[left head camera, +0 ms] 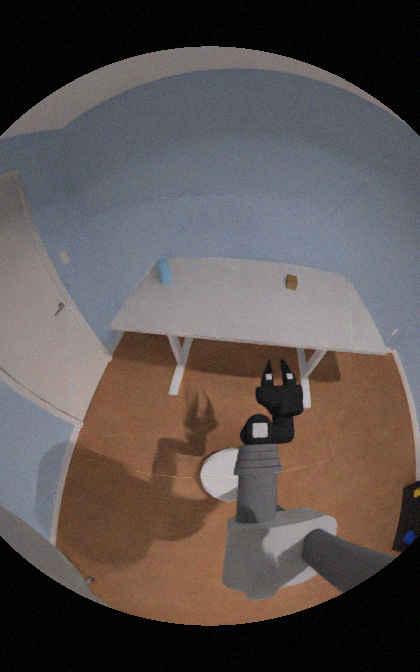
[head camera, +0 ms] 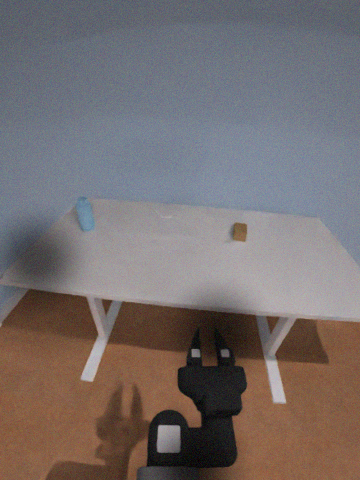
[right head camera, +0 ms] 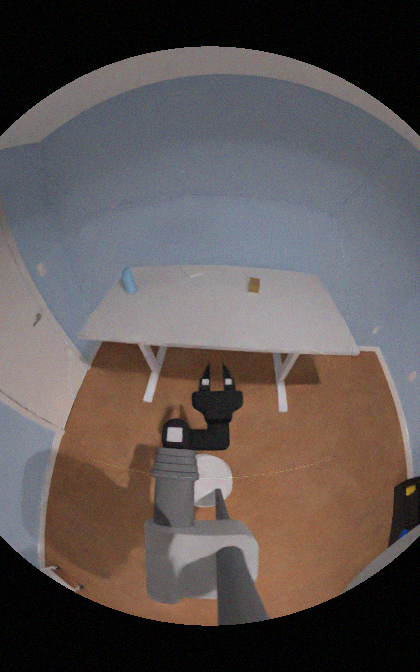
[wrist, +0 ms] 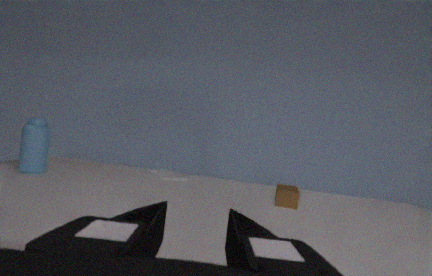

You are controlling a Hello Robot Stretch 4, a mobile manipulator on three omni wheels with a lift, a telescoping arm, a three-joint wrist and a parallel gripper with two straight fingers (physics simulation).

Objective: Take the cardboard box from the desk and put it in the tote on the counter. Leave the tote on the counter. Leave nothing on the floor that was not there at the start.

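Frame: origin at the robot's base, x ahead, y left, z up, level; centimetres.
Seen in the pictures: gripper, fingertip midpoint: (head camera: 206, 330) (wrist: 196, 224).
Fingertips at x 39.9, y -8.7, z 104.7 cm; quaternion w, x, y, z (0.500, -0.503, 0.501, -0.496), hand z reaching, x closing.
A point is followed by its place in that frame.
A small brown cardboard box (head camera: 240, 232) {x 97.2, y -32.2, z 97.0 cm} (left head camera: 291, 282) (right head camera: 254, 285) (wrist: 287, 196) {x 96.9, y -32.3, z 95.6 cm} stands on the white desk (head camera: 165, 270) {x 74.2, y 2.8, z 92.3 cm} (left head camera: 240, 315) (right head camera: 215, 320) (wrist: 210, 195) {x 101.3, y -10.8, z 92.3 cm}, right of its middle and toward the back. My gripper (head camera: 207, 330) {x 39.9, y -8.7, z 104.7 cm} (left head camera: 276, 361) (right head camera: 216, 366) (wrist: 196, 224) {x 39.9, y -8.7, z 104.7 cm} is open with nothing between its fingers. It points at the desk from in front of the front edge, apart from the box. In the wrist view the box is beyond the fingers and to the right. The tote and the counter do not show in these views.
A blue bottle (head camera: 85, 215) {x 100.4, y 42.4, z 101.6 cm} (left head camera: 164, 271) (right head camera: 129, 280) (wrist: 34, 146) {x 100.7, y 42.1, z 100.7 cm} stands at the desk's back left. A flat pale item (right head camera: 192, 273) (wrist: 172, 177) {x 118.0, y 3.2, z 93.3 cm} lies near the back edge. A door (left head camera: 30, 300) is at the left. A dark shelf unit (left head camera: 406, 515) (right head camera: 402, 507) is at the far right.
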